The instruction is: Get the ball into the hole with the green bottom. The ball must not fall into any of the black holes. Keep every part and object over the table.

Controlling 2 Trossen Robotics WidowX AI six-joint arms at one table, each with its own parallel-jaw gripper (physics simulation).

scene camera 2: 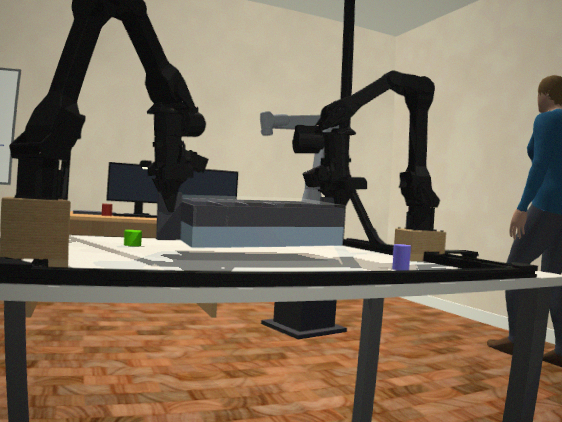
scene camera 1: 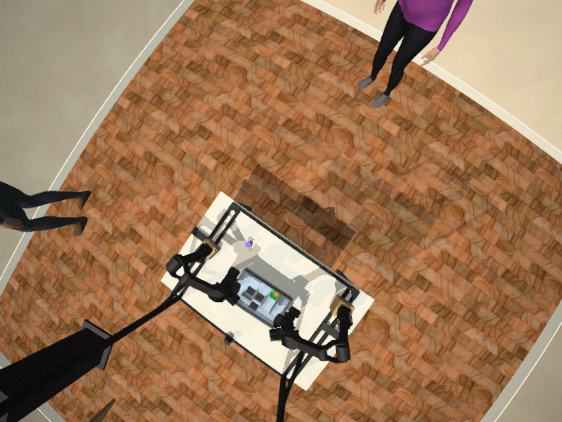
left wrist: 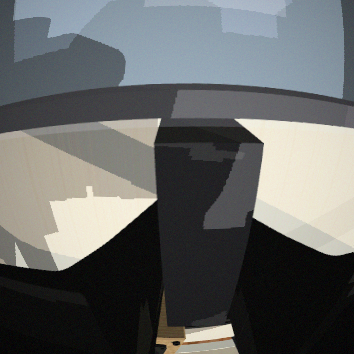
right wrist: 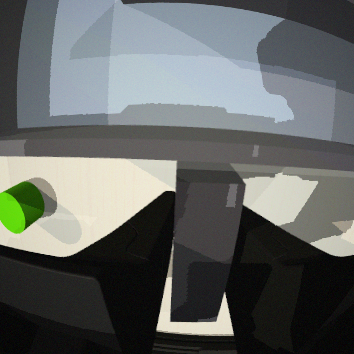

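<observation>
The box (scene camera 1: 269, 284) (scene camera 2: 265, 236) (left wrist: 250, 102) (right wrist: 150, 145) has a dark grey rim and looks about level in scene camera 2. The small orange ball (scene camera 1: 276, 294) shows at the green-bottomed hole (scene camera 1: 272, 297); how deep it sits is too small to tell. Black holes (scene camera 1: 251, 291) lie to its left. My left gripper (scene camera 1: 237, 286) (scene camera 2: 341, 197) (left wrist: 187, 207) is shut on the dark handle (left wrist: 200, 280) at one end. My right gripper (scene camera 1: 287, 320) (scene camera 2: 170, 202) (right wrist: 193, 201) is shut on the handle (right wrist: 197, 295) at the other end. The ball does not show in the wrist views.
A green cylinder (scene camera 2: 133, 238) (right wrist: 22, 206) stands on the white table near the right gripper. A purple cylinder (scene camera 1: 248, 244) (scene camera 2: 401, 257) stands near the table edge on the left arm's side. A black frame rail (scene camera 2: 240, 276) runs along that edge.
</observation>
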